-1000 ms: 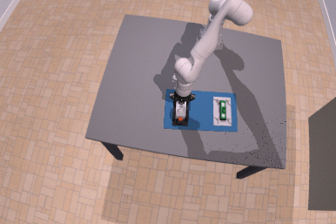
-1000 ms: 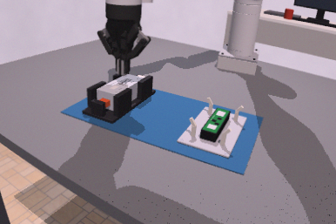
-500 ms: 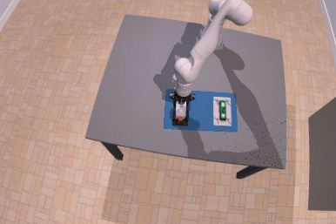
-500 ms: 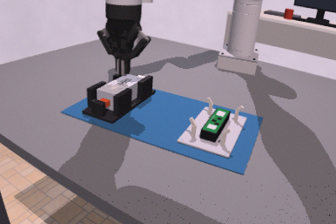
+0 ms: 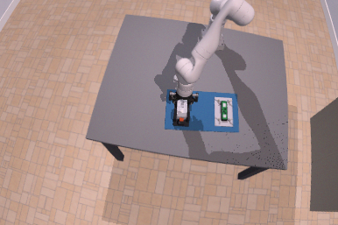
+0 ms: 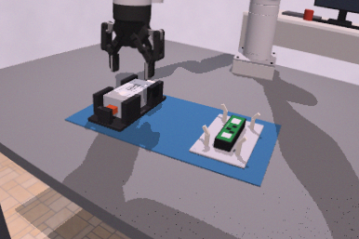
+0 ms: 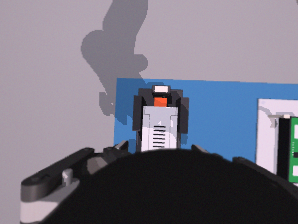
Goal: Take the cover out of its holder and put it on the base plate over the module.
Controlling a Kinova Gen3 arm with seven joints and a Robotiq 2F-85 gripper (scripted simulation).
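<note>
The light grey cover lies 6 cm below my hand.
</note>
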